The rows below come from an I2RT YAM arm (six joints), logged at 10 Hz.
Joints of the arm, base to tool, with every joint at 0 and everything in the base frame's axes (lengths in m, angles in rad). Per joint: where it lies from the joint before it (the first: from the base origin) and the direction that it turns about. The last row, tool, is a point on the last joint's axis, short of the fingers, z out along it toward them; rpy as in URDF.
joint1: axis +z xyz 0 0 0.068
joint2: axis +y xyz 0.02 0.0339 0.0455
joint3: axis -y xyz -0.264 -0.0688 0
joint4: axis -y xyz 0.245 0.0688 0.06
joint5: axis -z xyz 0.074 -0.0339 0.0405
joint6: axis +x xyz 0.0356 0 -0.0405
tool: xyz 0 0 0 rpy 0 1.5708 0
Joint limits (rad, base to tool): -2.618..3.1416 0..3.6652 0..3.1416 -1.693..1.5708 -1.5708..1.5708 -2.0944..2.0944
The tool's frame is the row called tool.
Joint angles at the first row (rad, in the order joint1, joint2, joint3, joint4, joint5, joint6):
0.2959, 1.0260, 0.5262, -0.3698, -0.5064, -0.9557
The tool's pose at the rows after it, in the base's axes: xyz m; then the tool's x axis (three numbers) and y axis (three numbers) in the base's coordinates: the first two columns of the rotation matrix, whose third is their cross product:
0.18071 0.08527 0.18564 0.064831 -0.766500 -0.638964 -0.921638 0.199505 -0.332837
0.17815 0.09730 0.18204 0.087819 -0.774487 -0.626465 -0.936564 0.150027 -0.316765
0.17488 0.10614 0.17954 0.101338 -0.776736 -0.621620 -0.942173 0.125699 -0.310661
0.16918 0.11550 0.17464 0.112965 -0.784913 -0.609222 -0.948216 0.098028 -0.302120
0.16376 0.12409 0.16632 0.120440 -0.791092 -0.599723 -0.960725 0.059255 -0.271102
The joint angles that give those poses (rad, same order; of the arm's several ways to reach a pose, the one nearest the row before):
0.3634, 1.0613, 0.5123, -0.3299, -0.4496, -0.9633
0.4263, 1.0905, 0.5184, -0.3297, -0.4326, -0.9557
0.4754, 1.1029, 0.5154, -0.3161, -0.4143, -0.9358
0.5337, 1.1151, 0.5047, -0.3023, -0.3852, -0.9128
0.5843, 1.1457, 0.4939, -0.2930, -0.3789, -0.8974

